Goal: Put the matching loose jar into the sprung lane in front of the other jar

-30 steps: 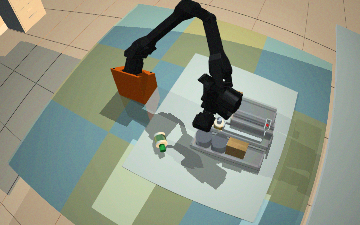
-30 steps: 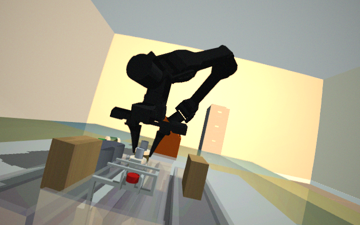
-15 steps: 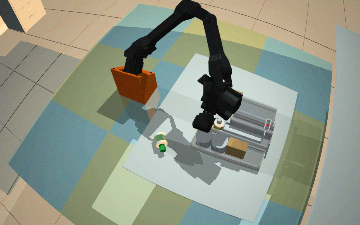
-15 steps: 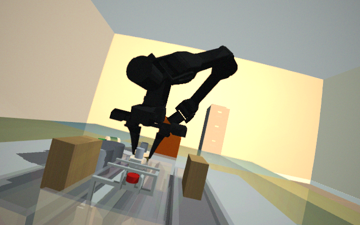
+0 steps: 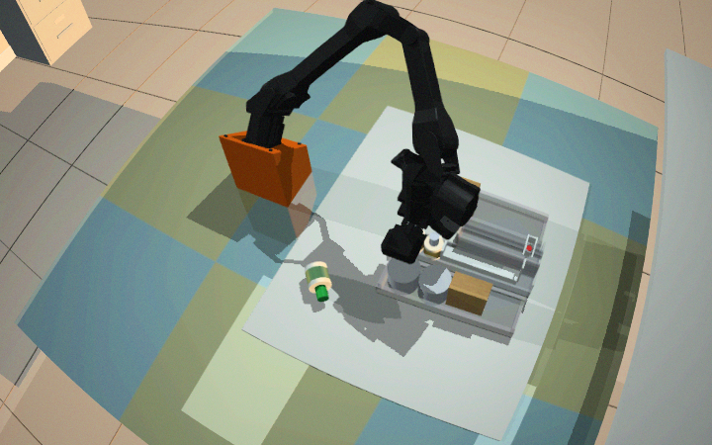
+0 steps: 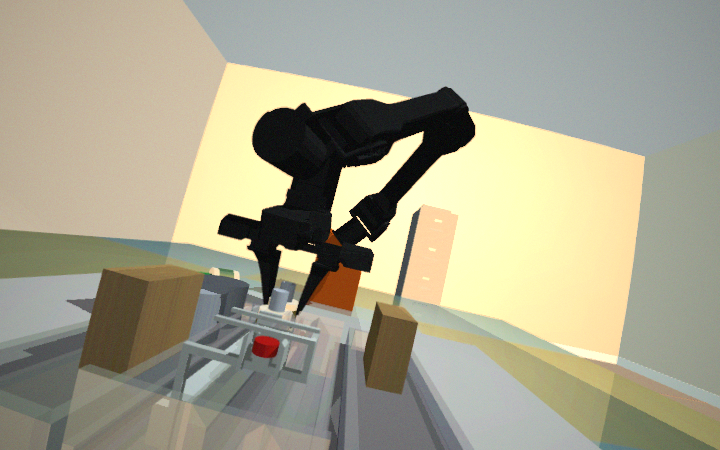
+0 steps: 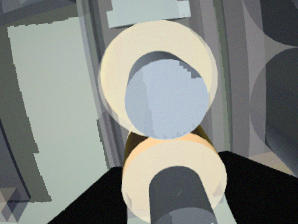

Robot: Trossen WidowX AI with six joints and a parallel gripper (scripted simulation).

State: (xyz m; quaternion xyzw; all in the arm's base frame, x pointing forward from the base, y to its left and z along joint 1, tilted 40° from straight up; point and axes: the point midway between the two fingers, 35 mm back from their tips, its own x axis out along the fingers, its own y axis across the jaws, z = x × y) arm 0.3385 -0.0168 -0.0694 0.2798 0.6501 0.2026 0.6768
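Now: gripper tip 14 cm short of the sprung lane, 2 cm to the right of it and 2 cm above it. Round my gripper tip: red marker: 22 cm ahead, 4 cm above, 2 cm to the left.
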